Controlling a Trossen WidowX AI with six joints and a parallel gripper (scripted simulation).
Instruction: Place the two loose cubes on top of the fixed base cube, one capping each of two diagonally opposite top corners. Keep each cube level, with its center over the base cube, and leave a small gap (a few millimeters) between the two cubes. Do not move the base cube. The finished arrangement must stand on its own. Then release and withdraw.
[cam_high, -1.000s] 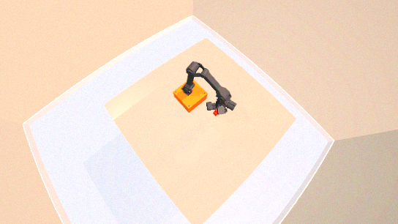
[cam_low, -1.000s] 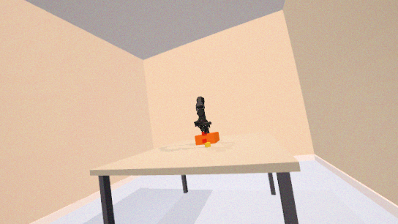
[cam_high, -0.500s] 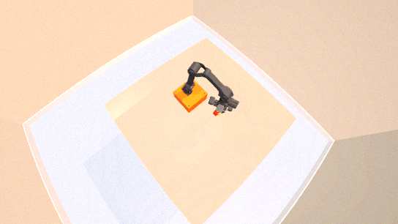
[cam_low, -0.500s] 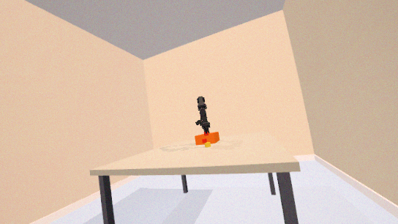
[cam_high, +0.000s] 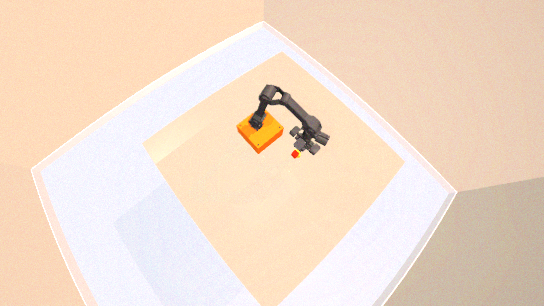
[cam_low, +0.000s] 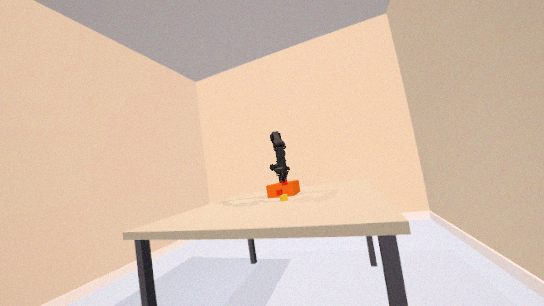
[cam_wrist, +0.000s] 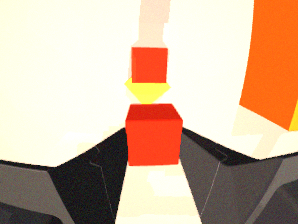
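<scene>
My gripper tip is now 2 cm to the left of the yellow cube and 10 cm above it.
</scene>
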